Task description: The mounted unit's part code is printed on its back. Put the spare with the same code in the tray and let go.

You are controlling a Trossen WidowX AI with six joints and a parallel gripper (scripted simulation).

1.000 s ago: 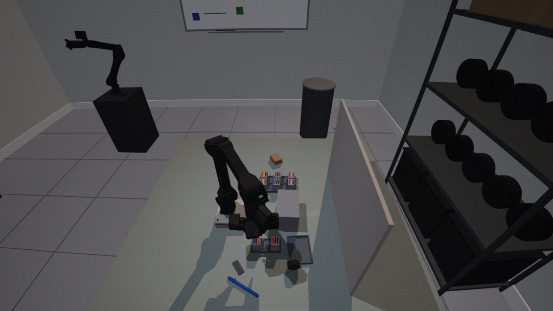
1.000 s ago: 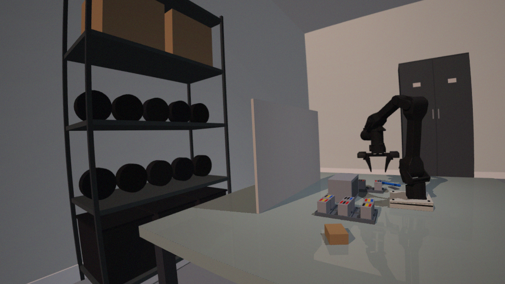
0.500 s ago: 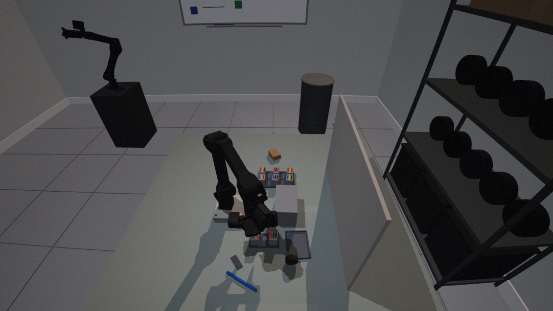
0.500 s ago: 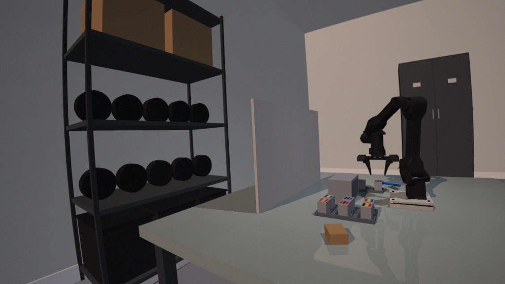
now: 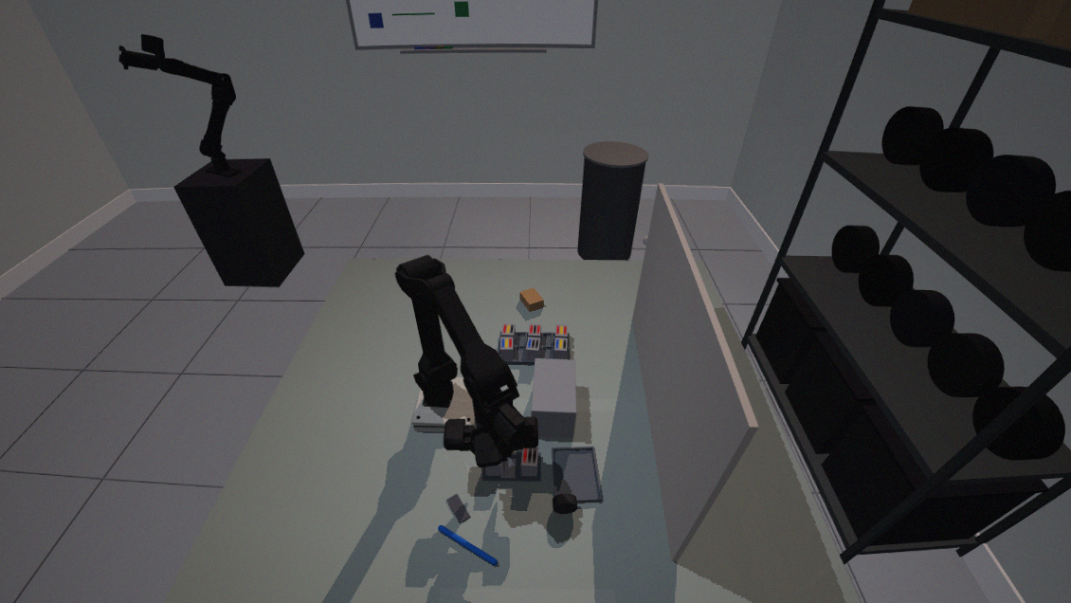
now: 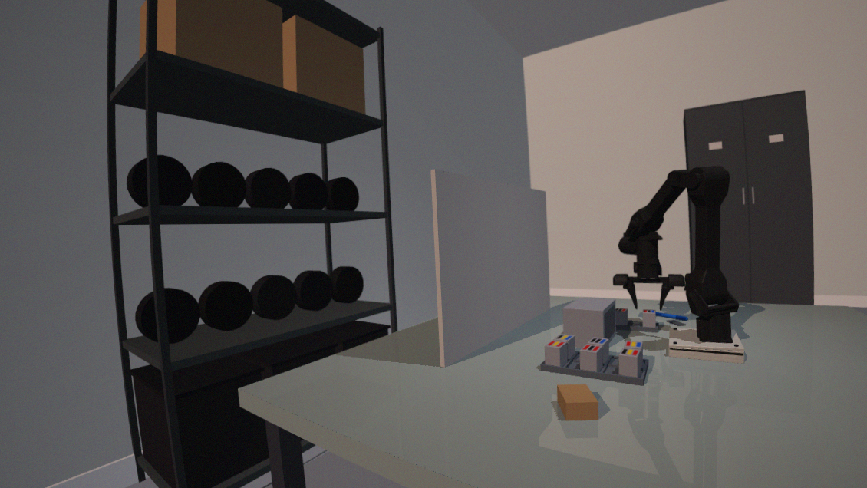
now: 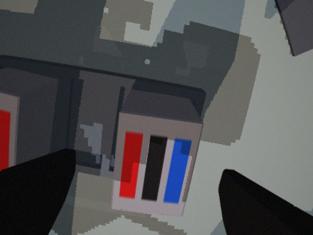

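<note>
The low grey holder lies 5 cm below my gripper tip and 4 cm ahead of it. The rest, counted from my gripper tip: black tape roll: 15 cm ahead, 9 cm to the right, 3 cm below; dark tray: 18 cm ahead, 5 cm below, 1 cm to the right; blue pen: 17 cm to the right, 5 cm below, 4 cm behind.
</note>
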